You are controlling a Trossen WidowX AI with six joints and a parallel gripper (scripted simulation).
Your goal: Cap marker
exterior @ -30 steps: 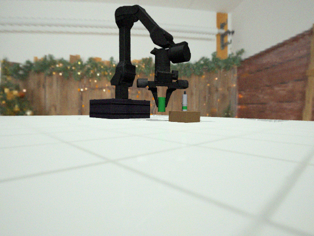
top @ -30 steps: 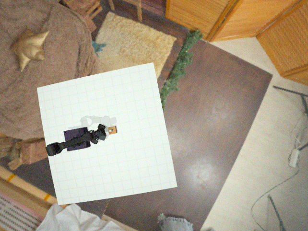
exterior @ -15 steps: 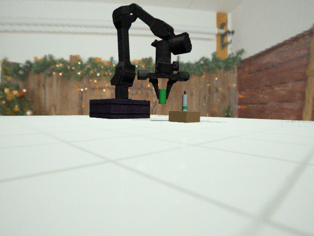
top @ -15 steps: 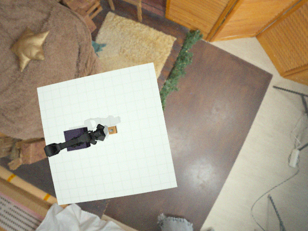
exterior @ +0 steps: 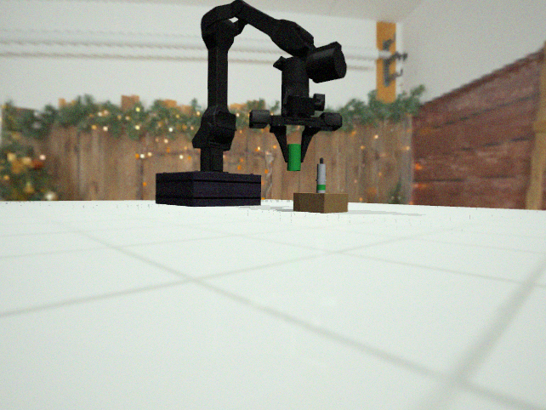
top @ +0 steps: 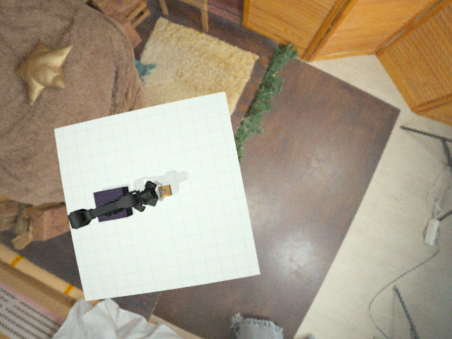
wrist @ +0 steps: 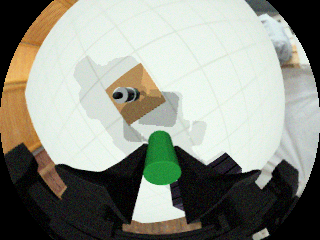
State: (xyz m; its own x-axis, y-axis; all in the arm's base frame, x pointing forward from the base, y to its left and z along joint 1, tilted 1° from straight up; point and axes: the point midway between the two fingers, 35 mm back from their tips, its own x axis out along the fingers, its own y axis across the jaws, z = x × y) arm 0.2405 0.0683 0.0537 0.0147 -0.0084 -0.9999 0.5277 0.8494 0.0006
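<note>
The brown holder block is 8 cm below my gripper tip, 7 cm ahead of it and 1 cm to the left of it. The rest, counted from my gripper tip: green cap: 1 cm above.
</note>
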